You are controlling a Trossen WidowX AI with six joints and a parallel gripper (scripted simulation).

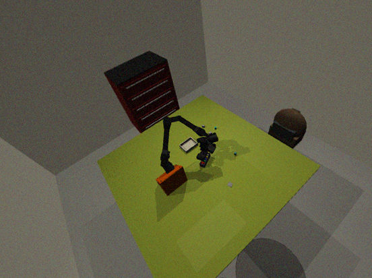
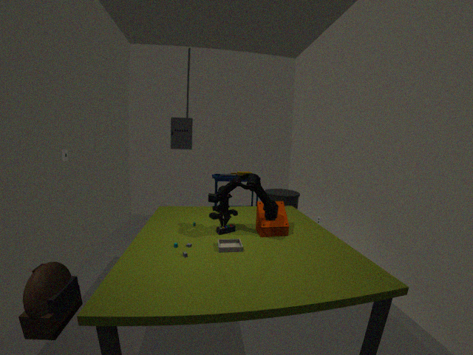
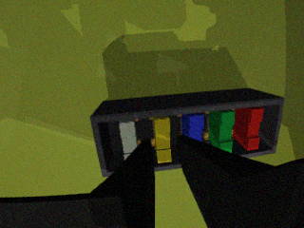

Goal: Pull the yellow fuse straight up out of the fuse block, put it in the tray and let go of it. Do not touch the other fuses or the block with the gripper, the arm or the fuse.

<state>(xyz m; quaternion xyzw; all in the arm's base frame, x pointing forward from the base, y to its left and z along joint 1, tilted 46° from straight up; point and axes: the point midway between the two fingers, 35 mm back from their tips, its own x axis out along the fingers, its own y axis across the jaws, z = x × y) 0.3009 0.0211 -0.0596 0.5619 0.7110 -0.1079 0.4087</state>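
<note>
The yellow fuse is 20 mm below my gripper tip. The rest, counted from my gripper tip: grey tray (20 mm behind, 210 mm to the left, 40 mm below).
</note>
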